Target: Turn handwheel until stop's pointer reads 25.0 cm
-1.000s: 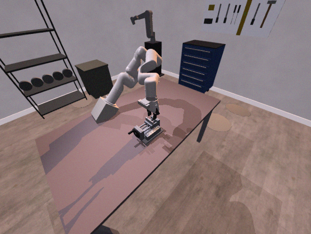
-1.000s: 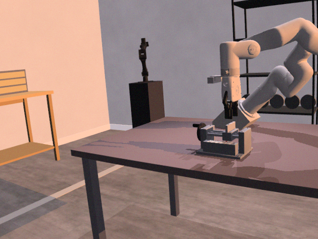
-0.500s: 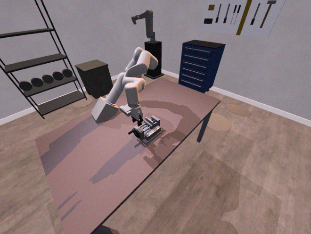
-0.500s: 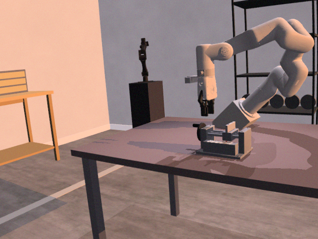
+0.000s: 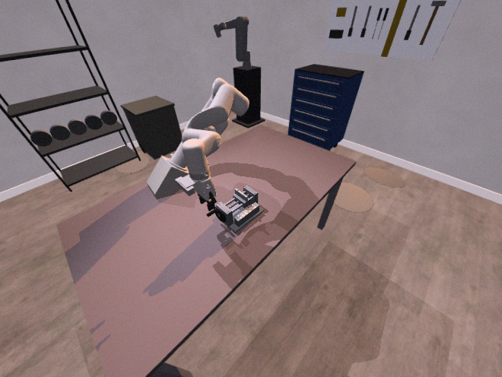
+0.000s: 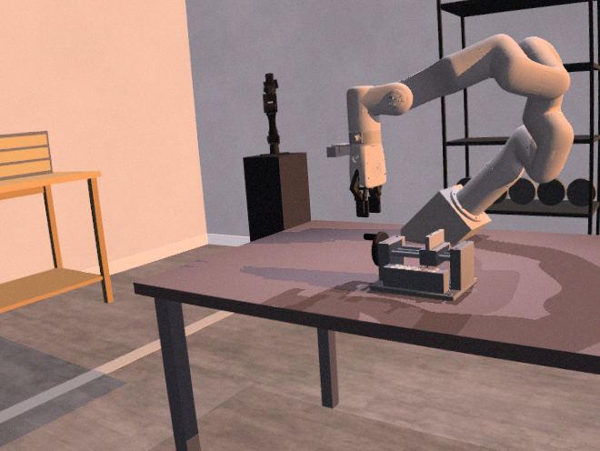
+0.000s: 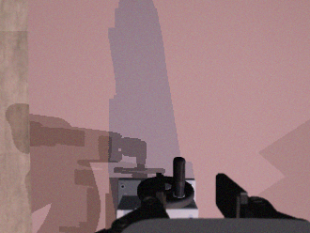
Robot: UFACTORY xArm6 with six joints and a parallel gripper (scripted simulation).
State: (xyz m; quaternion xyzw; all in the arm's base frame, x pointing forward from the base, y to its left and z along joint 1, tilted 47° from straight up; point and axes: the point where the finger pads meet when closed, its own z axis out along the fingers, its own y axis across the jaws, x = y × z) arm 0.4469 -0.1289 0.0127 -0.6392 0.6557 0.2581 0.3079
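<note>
Now: the black handwheel 2 cm to the left of my hand and 8 cm below it. From my hand the other things lie so: sliding stop block: 3 cm ahead, 18 cm to the left, 8 cm below.
</note>
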